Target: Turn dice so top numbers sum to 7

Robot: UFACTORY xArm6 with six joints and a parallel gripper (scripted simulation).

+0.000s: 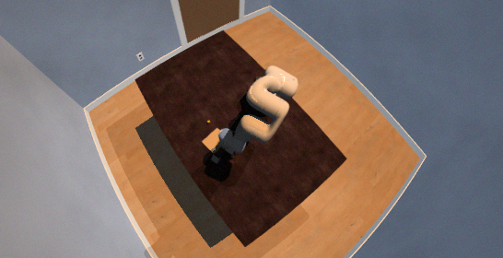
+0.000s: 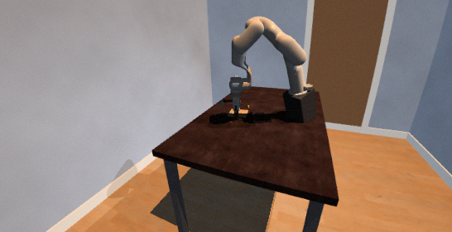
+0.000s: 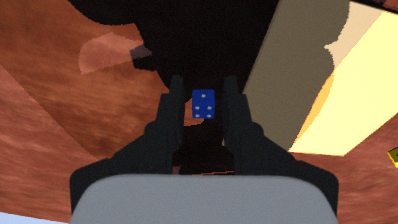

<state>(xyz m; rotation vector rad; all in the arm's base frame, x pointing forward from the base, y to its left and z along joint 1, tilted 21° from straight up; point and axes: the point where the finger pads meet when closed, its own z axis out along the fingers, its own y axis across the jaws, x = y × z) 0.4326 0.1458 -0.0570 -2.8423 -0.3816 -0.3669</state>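
Right now my hand is 10 mm past the blue die and 10 mm above it. From my hand the other things lie so: mat 100 mm to the right, 20 mm below, 20 mm ahead; then yellow die 240 mm to the right, 20 mm behind, 10 mm below; then black die 110 mm to the right, 80 mm behind, 10 mm below.
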